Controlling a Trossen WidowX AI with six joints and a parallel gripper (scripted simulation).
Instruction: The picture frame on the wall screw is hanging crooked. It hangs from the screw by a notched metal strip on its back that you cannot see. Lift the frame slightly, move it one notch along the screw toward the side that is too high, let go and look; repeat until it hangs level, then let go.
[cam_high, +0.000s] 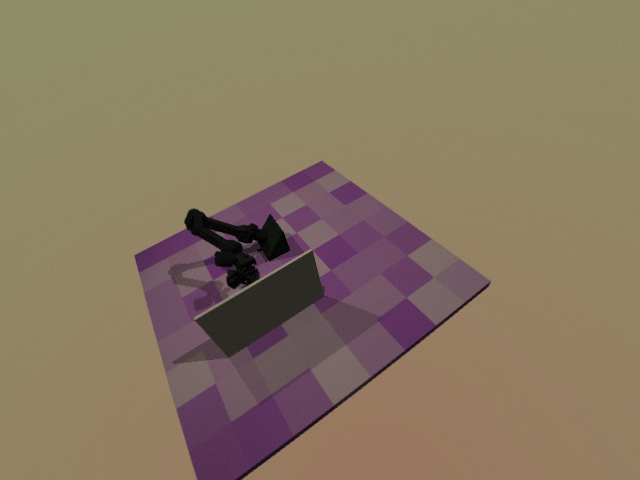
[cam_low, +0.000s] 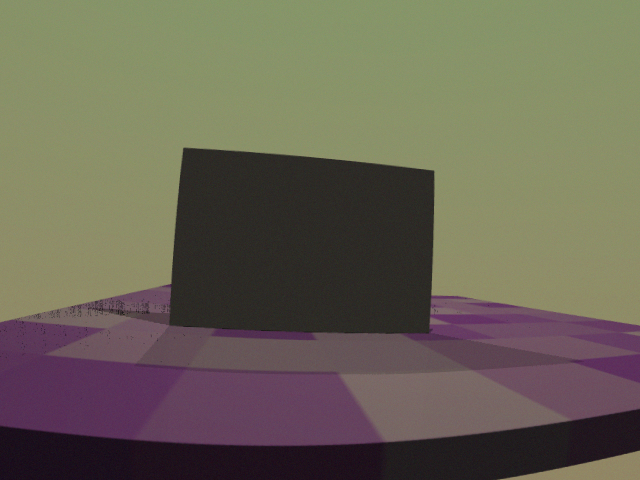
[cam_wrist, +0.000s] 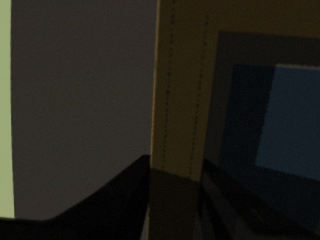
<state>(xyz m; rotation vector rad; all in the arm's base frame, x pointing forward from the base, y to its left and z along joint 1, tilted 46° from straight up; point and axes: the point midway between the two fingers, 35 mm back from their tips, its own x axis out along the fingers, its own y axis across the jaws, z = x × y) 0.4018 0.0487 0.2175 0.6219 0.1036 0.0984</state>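
Right now the picture frame is 50 mm below my gripper tip. Round my gripper tip: wall panel 20 mm ahead, 70 mm below.
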